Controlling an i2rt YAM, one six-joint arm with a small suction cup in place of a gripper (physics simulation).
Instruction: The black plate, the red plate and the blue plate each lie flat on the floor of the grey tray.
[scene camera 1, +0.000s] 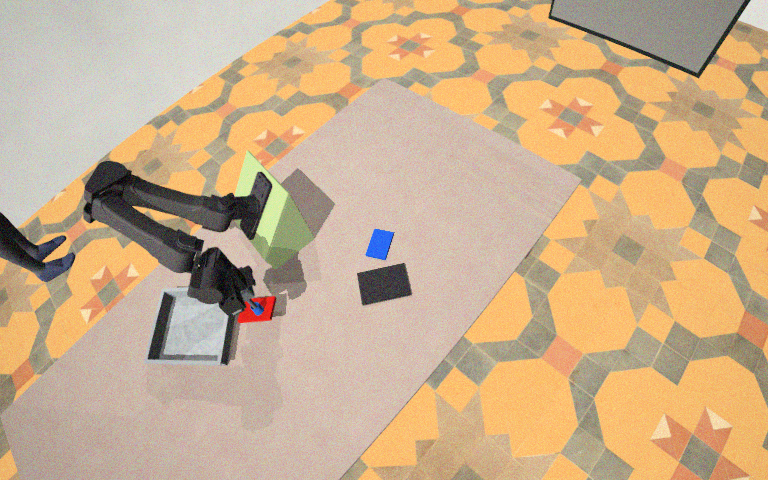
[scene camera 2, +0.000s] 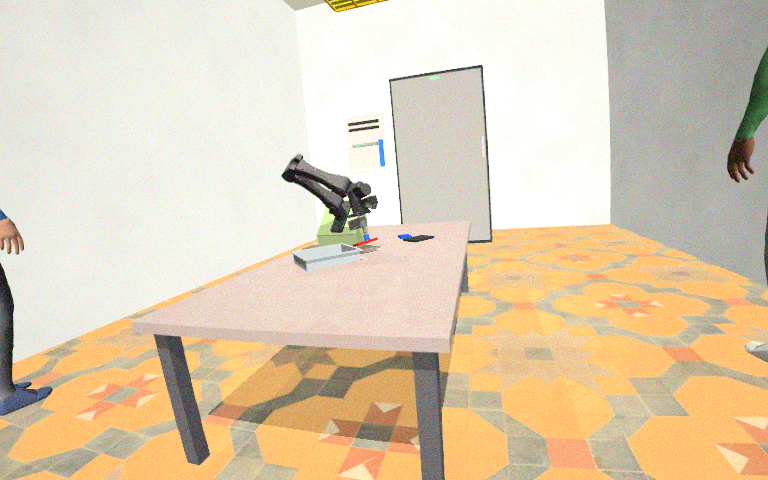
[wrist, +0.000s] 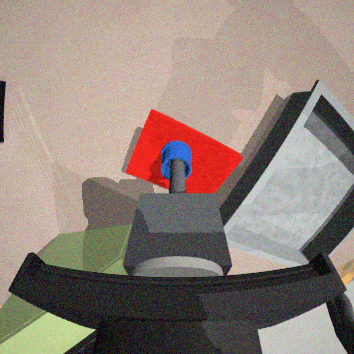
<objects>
A grey tray shows in scene camera 1, in scene camera 2 (317, 258) and in the wrist view. The same spot on the grey tray: (scene camera 1: 185, 331) is (wrist: 319, 196).
</objects>
